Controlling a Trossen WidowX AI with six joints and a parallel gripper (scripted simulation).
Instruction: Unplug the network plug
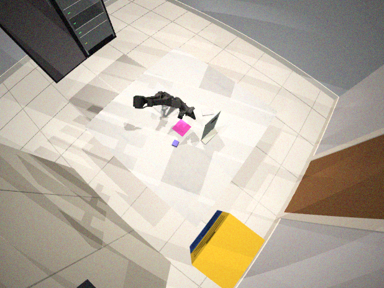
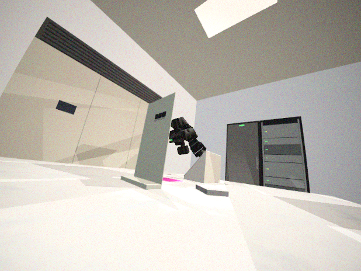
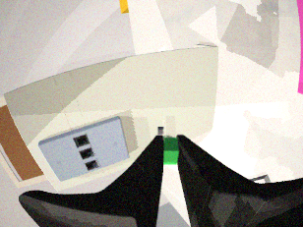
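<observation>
Now: the magenta marked square 90 mm behind my gripper tip, 50 mm to the right of it and 180 mm below it. From my gripper tip the other things lie so: upright grey panel 130 mm ahead, 40 mm to the left, 40 mm below; green network plug right at my gripper tip; purple cube 50 mm behind, 200 mm to the right, 170 mm below.
</observation>
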